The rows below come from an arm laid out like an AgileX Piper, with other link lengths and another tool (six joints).
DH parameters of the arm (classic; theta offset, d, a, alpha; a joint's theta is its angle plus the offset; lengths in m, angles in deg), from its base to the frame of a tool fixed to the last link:
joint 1: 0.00 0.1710 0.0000 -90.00
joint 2: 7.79 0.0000 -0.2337 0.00
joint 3: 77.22 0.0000 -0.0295 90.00
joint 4: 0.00 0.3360 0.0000 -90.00
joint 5: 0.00 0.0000 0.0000 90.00
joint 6: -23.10 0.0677 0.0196 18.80
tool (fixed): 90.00 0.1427 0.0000 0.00
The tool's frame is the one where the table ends.
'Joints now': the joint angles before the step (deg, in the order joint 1, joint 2, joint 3, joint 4, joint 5, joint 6). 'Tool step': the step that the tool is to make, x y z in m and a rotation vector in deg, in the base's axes. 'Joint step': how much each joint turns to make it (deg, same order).
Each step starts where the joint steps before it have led.
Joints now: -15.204, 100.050, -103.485, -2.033, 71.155, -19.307
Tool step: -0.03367, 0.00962, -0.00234, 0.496, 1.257, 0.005
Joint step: -0.001, -8.267, 9.611, 0.143, 0.000, 0.015
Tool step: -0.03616, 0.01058, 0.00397, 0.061, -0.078, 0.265
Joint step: 0.001, -9.348, 9.229, 0.198, 0.052, -0.268
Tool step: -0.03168, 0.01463, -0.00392, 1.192, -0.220, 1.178
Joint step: 0.000, -8.651, 8.680, 1.692, 0.056, -1.076
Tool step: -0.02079, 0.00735, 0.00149, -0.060, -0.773, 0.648
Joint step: 0.001, -5.932, 5.066, 0.440, 0.107, -0.657
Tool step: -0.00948, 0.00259, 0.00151, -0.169, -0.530, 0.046
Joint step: 0.000, -2.730, 2.126, -0.001, 0.049, -0.052
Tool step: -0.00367, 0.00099, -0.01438, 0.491, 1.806, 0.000
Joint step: -0.002, -0.139, 2.010, 0.001, 0.000, -0.002
